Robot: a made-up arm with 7 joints.
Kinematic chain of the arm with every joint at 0, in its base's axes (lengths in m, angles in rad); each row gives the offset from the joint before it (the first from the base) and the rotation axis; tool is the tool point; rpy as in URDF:
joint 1: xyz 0 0.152 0.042 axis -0.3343 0.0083 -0.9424
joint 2: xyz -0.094 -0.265 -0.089 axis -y
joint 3: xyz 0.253 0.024 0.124 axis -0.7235 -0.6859 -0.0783
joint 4: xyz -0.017 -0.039 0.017 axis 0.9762 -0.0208 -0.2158
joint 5: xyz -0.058 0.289 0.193 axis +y
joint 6: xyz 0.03 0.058 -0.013 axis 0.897 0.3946 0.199
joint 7: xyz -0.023 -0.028 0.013 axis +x
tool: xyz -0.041 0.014 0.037 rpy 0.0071 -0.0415 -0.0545
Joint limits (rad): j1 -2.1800..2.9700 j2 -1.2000..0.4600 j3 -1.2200..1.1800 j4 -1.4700..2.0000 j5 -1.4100..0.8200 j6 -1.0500..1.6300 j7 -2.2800..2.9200
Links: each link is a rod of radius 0.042 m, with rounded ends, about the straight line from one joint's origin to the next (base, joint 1, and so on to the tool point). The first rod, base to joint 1, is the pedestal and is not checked.
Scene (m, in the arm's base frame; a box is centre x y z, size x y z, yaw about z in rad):
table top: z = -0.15
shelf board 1: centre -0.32 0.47 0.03 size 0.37 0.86 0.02 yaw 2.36
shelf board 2: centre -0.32 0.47 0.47 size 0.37 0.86 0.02 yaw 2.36
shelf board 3: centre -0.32 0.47 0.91 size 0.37 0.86 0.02 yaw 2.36
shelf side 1: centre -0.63 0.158 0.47 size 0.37 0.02 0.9 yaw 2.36
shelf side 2: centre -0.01 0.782 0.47 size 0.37 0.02 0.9 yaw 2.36
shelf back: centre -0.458 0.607 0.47 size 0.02 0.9 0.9 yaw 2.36
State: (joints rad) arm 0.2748 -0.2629 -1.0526 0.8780 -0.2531 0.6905 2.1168
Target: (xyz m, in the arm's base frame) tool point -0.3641 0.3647 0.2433
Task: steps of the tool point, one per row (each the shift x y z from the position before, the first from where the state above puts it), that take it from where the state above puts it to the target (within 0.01 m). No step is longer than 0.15 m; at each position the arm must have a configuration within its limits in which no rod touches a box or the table.
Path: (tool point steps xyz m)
1: -0.0542 0.0418 0.0850
2: -0.0630 0.0597 0.0666
3: -0.0679 0.0737 0.0433
4: -0.0683 0.0823 0.0167
5: -0.0644 0.0843 -0.0113
6: -0.0570 0.0789 -0.0380
7: -0.0470 0.0665 -0.0613
8: -0.0359 0.0479 -0.0790
9: -0.1048 0.0763 0.0212
10: -0.0807 0.1078 -0.0212

